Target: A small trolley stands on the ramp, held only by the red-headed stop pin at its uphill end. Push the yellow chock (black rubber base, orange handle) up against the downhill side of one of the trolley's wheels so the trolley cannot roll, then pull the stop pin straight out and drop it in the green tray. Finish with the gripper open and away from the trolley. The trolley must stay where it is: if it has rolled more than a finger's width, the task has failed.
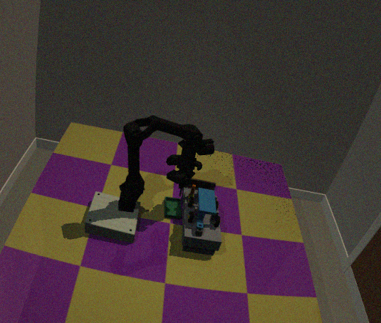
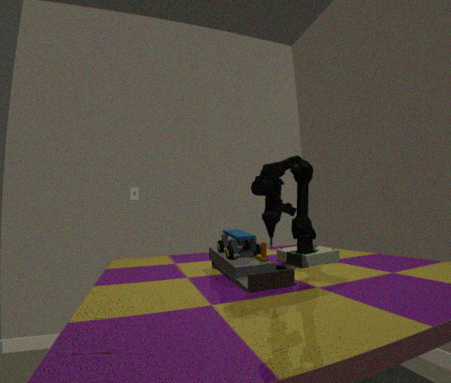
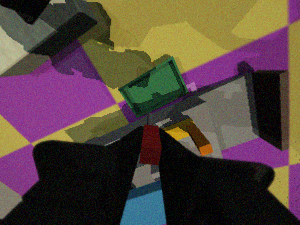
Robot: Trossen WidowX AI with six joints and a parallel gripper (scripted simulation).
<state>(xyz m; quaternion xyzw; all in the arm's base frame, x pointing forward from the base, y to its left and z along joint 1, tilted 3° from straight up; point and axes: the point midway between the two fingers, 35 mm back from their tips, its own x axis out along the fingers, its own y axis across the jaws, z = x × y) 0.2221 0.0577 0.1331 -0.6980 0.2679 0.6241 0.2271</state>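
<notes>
Now: gripper tip 60 mm short of the yellow chock, 10 mm to the right of it and 50 mm above it. The rest, counted from my gripper tip: grey ramp: 90 mm ahead, 100 mm to the right, 90 mm below; blue-topped trolley: 90 mm ahead, 90 mm to the right, 30 mm below; red-headed stop pin: right at my gripper tip.
</notes>
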